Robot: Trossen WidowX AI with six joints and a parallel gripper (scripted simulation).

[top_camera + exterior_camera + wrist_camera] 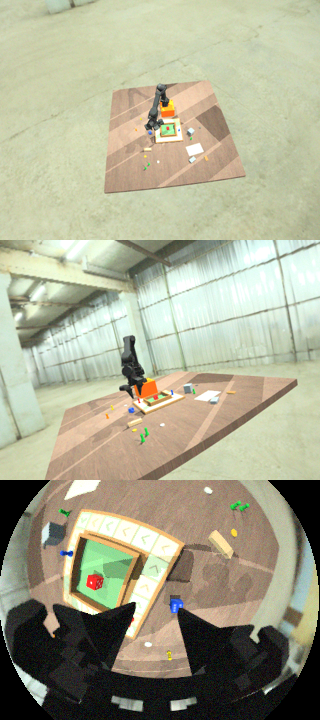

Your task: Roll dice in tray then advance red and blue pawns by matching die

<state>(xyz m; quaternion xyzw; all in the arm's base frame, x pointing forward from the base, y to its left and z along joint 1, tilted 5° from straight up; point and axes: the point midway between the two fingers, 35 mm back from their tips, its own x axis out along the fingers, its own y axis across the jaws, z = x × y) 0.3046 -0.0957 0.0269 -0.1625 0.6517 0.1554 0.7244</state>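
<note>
Now: gripper tip 90 mm past the red pawn, 20 mm to the right of it and 60 mm above it. The rest, counted from my gripper tip: orange pawn 30 mm behind, 210 mm to the right, 70 mm below; yellow pawn 180 mm behind, 170 mm to the right, 70 mm below; wooden block 190 mm ahead, 70 mm to the right, 80 mm below.
</note>
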